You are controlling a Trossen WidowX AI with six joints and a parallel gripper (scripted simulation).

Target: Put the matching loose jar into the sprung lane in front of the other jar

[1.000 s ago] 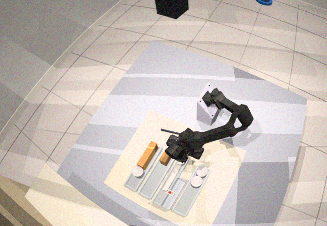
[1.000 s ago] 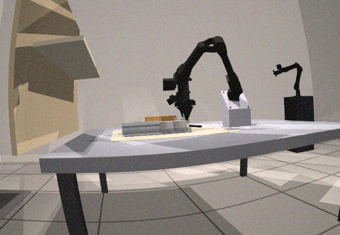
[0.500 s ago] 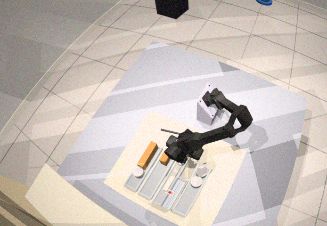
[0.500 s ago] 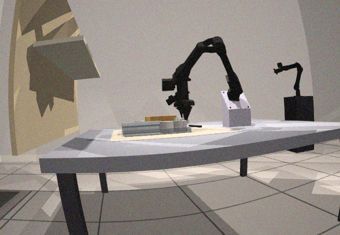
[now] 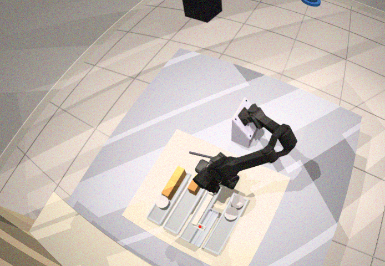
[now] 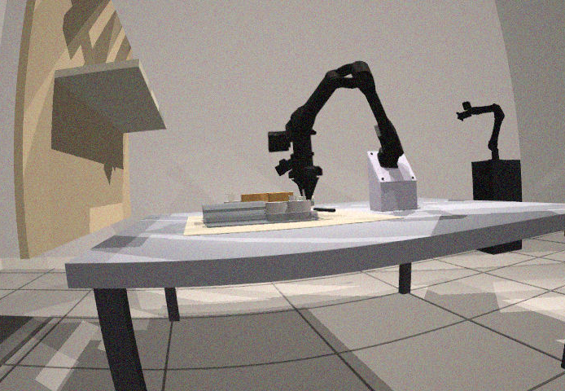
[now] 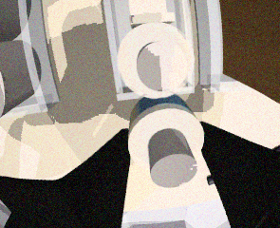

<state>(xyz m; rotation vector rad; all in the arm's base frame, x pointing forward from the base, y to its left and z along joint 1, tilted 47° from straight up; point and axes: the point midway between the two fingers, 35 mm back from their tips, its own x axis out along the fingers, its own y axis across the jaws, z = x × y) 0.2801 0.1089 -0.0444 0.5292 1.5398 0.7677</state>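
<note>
Right now the lane block is 190 mm ahead of my gripper tip, 50 mm to the left of it and 30 mm below it. From my gripper tip the other things lie so: dark rod 140 mm to the right, 80 mm behind, 40 mm below; then red dot 220 mm ahead, 70 mm to the left, 30 mm above.
</note>
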